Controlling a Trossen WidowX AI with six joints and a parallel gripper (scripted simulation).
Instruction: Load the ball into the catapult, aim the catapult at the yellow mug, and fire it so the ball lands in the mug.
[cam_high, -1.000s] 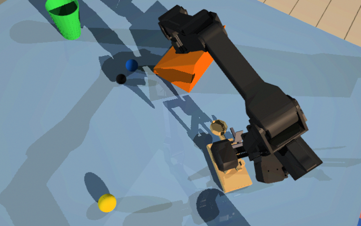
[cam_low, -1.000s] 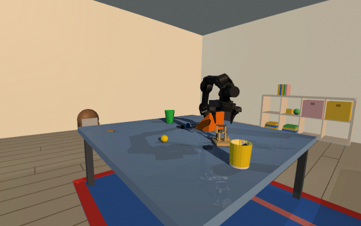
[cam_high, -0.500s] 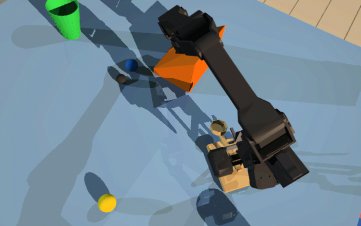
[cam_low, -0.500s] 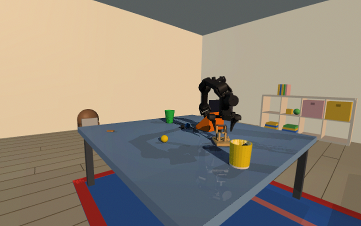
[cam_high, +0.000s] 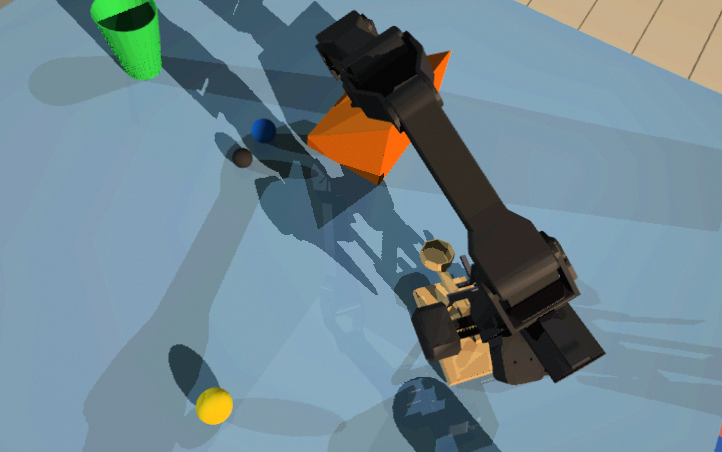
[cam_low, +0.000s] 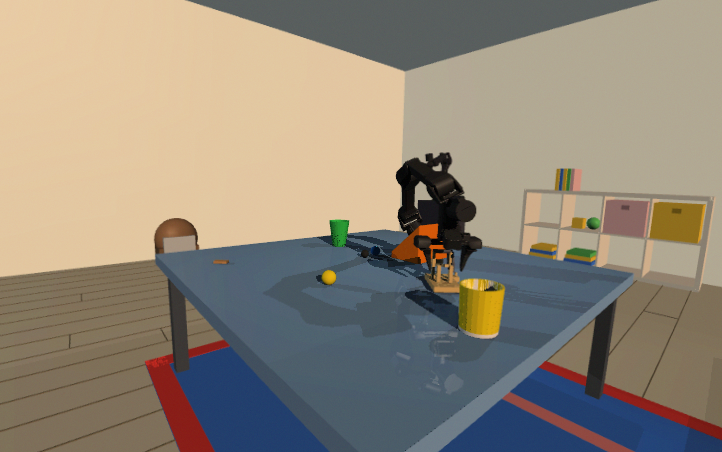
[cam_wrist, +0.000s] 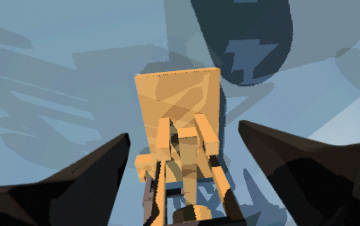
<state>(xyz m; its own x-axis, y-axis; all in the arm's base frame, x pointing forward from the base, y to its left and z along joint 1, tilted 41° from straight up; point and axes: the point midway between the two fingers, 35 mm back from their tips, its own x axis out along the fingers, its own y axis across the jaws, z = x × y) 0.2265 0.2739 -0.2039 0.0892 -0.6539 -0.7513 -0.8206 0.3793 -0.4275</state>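
Now: gripper tip 30 mm past the dark ball, 450 mm to the left of it and 40 mm above it. The rest, counted from my gripper tip: yellow mug (150 mm ahead, 230 mm to the left, 20 mm below); then wooden catapult (50 mm behind, 50 mm to the right); then yellow ball (270 mm ahead, 210 mm to the right, 30 mm below).
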